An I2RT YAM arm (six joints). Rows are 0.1 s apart.
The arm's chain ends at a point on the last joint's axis. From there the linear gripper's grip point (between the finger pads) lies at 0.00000 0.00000 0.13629 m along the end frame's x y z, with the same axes.
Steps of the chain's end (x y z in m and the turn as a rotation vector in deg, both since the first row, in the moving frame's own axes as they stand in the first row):
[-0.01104 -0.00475 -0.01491 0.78 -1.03 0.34]
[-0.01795 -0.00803 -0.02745 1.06 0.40 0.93]
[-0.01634 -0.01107 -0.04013 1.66 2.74 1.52]
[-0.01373 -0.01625 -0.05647 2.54 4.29 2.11]
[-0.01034 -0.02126 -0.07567 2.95 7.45 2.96]
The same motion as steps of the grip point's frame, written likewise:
[-0.01348 -0.00661 -0.01494 0.78 -1.03 0.34]
[-0.01698 -0.01054 -0.02748 1.06 0.40 0.93]
[-0.00977 -0.01493 -0.04034 1.66 2.74 1.52]
[-0.00343 -0.02210 -0.05699 2.54 4.29 2.11]
[0.00750 -0.02779 -0.07700 2.95 7.45 2.96]

